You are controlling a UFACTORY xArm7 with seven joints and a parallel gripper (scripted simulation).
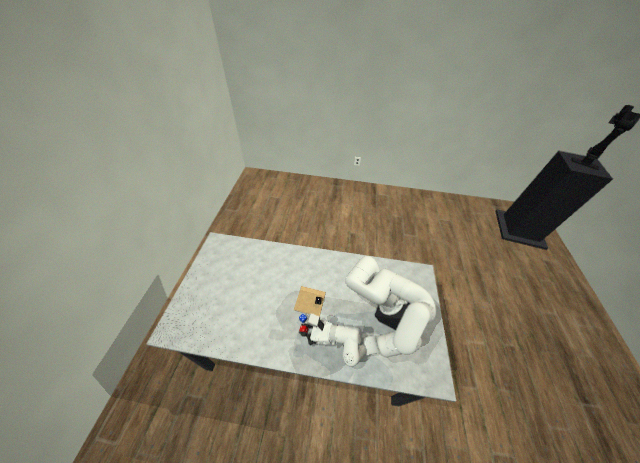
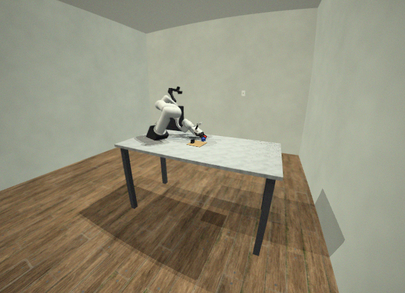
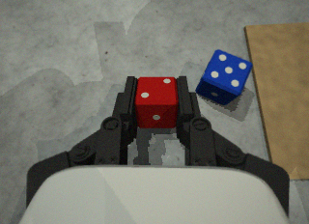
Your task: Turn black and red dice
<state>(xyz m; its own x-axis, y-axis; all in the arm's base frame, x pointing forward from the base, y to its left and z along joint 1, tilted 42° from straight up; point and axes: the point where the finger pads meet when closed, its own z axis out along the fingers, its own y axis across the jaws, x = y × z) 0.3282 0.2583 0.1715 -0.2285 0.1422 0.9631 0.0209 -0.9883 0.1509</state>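
Right now the red die is 1 cm below my hand and 1 cm ahead of it. Round my hand: black die 17 cm to the right, 2 cm behind, 1 cm below; then blue die 5 cm to the right, 3 cm ahead, 1 cm below; then tan mat 16 cm to the right, 3 cm ahead, 2 cm below.
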